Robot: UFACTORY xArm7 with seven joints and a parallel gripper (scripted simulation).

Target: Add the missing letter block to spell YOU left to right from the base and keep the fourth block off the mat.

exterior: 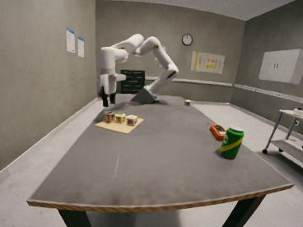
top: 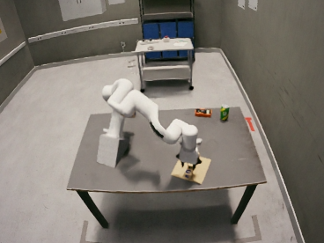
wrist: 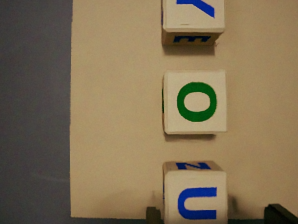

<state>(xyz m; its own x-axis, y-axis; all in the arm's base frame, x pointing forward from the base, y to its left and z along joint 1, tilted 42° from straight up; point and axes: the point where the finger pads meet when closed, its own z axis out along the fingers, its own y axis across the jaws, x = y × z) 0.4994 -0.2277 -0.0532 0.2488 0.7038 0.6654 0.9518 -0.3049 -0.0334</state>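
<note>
The tan mat lies 2 cm ahead of my hand, 7 cm to the left of it and 11 cm below it. The rest, counted from my hand: green can 25 cm ahead, 57 cm to the left, 5 cm below; then orange device 8 cm ahead, 61 cm to the left, 9 cm below; then block 48 cm behind, 55 cm to the left, 9 cm below.
</note>
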